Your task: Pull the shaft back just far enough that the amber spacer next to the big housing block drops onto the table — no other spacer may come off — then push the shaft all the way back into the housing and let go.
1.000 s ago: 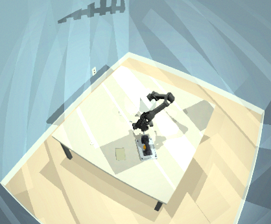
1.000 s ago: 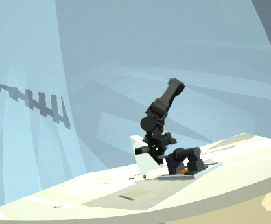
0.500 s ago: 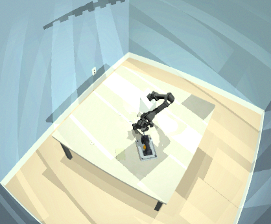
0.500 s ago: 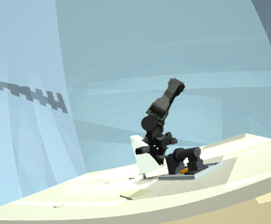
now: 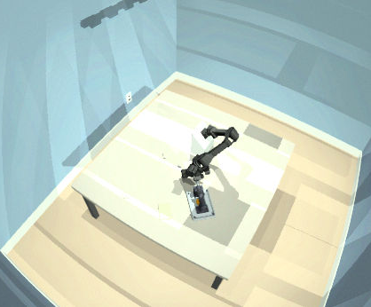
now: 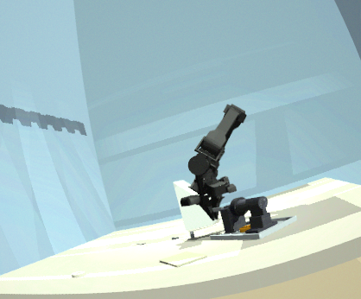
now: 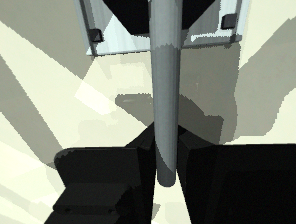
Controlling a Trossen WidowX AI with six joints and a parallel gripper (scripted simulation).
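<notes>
The grey shaft is 5 cm to the left of my gripper tip, 5 cm ahead of it and 4 cm above it. The rest, counted from my gripper tip: flat pale patch (31 cm ahead, 4 cm below, 3 cm to the right); amber spacer (12 cm to the left, 12 cm ahead, 3 cm below).
</notes>
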